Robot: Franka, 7 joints.
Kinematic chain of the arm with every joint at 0, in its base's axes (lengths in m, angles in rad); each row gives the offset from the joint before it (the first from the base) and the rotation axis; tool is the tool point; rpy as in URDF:
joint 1: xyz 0 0 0.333 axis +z
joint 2: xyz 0 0 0 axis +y
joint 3: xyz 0 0 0.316 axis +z
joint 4: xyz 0.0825 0 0 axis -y
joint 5: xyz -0.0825 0 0.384 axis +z
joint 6: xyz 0 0 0 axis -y
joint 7: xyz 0.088 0 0 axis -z
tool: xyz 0 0 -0.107 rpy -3.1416 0 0
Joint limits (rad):
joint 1: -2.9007..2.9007
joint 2: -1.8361..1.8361
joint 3: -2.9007..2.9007
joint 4: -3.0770..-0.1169
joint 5: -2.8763..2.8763
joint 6: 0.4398..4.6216
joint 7: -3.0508..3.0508
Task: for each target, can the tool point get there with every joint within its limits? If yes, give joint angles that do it. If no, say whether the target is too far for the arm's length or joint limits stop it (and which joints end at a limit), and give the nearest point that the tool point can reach.
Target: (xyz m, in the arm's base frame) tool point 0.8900 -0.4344 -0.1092
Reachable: no: too far | nearest point 0.7040 -0.3436 -0.0168 | short by 0.227 m
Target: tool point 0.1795 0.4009 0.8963
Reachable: yes | joints -1.6853 -1.3227 0.5789 -1.2838 -1.8254 1.0775 1.1418
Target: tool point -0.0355 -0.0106 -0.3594
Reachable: no: joint limits stop it (at a limit: joint 2) | nearest point -0.0569 -0.0170 -0.3113 | short by 0.053 m
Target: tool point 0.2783 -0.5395 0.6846
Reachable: yes | joints -1.5658 0.4675 0.3750 -1.1697 1.6787 0.9204 -2.1349
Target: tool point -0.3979 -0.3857 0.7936
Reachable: yes | joints -2.3612 1.1698 2.4556 -0.4683 1.7151 0.7621 -0.4098
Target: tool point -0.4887 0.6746 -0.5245
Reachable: no: too far | nearest point -0.3596 0.4963 -0.2462 | short by 0.355 m
